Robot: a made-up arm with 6 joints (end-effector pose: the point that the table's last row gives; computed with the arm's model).
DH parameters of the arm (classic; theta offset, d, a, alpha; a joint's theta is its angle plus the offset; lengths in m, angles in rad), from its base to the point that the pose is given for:
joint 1: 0 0.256 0 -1.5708
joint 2: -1.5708 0 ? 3.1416
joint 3: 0 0 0 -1.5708
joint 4: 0 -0.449 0 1.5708
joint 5: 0 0.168 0 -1.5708
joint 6: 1.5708 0 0 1.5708
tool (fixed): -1.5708 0 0 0
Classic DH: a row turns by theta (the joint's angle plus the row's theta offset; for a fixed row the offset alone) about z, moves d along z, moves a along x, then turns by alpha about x.
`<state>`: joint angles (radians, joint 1 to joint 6).
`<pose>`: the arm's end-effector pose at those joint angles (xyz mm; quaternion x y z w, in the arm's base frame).
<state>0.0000 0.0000 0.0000 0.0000 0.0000 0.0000</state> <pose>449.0 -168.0 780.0 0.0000 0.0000 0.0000 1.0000</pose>
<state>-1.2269 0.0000 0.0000 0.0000 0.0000 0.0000</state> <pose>-6.8 -479.4 780.0 0.0000 0.0000 -0.5757 0.8177</pose>
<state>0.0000 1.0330 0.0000 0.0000 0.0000 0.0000</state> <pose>680.0 -168.0 138.8 0.0000 0.4938 0.0000 0.8696</pose>
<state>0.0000 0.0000 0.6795 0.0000 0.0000 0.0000</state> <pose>349.3 -168.0 1062.2 0.0000 -0.3333 0.0000 0.9428</pose>
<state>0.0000 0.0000 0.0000 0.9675 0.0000 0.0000</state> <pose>449.0 -95.3 918.3 -0.4651 0.0000 0.0000 0.8853</pose>
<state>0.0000 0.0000 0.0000 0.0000 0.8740 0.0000</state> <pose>449.0 -168.0 780.0 0.0000 -0.4232 0.0000 0.9060</pose>
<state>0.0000 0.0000 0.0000 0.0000 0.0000 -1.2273</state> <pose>449.0 -168.0 780.0 0.5759 0.0000 0.0000 0.8176</pose>
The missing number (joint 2, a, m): 0.524
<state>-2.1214 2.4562 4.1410 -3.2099 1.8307 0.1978</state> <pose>2.0 -317.1 295.1 -0.5194 0.8453 0.1252 0.0092</pose>
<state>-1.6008 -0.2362 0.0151 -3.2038 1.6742 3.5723</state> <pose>158.3 -314.6 887.2 0.3530 0.5438 -0.4190 0.6357</pose>
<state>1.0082 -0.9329 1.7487 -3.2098 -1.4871 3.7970</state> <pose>-583.6 -611.3 757.1 -0.5628 0.6378 0.4496 0.2725</pose>
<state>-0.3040 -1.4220 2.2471 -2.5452 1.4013 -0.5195</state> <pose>-868.3 418.1 189.2 -0.3343 -0.0101 -0.9209 0.2001</pose>
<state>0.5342 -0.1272 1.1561 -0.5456 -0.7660 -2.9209</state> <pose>197.4 -50.1 1181.6 -0.8541 -0.4429 -0.2509 0.1066</pose>
